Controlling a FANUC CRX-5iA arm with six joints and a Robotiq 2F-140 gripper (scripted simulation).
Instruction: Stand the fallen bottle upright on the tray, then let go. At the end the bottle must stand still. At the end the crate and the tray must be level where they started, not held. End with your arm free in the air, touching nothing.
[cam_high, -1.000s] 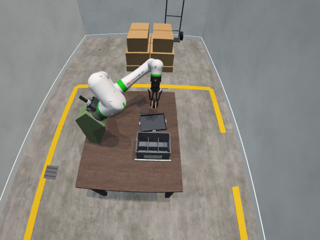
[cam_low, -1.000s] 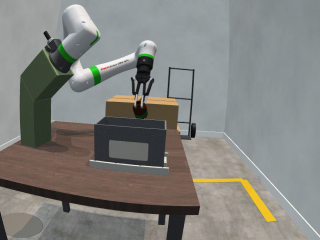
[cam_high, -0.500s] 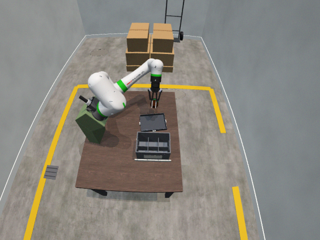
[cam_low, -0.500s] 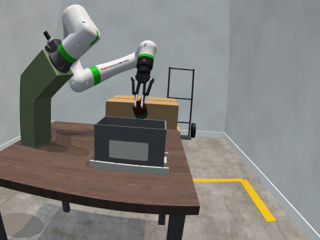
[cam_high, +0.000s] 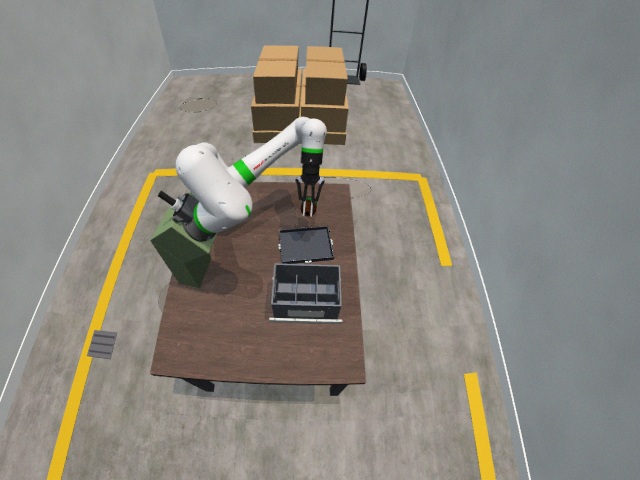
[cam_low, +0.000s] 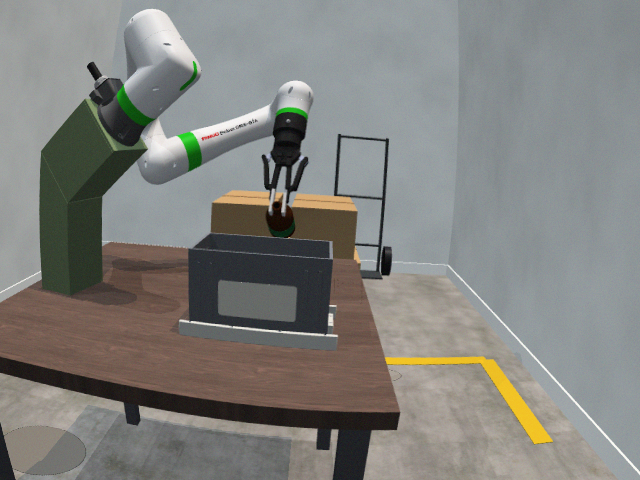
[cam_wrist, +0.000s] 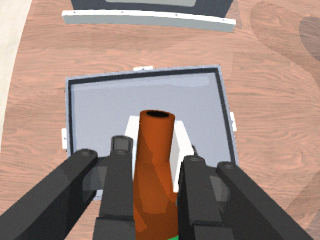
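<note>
My hand is 4 cm to the right of the brown bottle and 4 cm above it. The rest, counted from my hand: grey tray (6 cm to the right, 21 cm below); then dark grey crate (3 cm ahead, 36 cm to the right, 14 cm below).
</note>
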